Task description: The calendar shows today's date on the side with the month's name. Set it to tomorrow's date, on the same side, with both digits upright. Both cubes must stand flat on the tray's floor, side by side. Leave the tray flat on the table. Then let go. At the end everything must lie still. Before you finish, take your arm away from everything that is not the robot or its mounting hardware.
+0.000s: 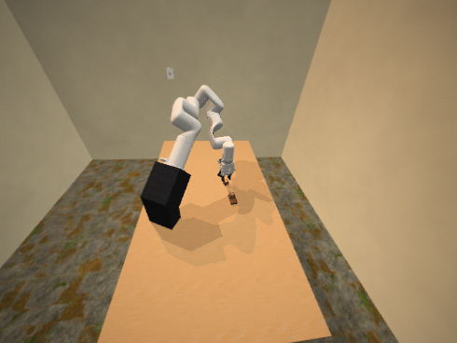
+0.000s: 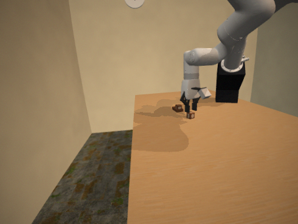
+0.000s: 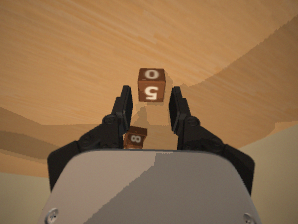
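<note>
Right now my hand is 4 cm above the brown digit cube.
</note>
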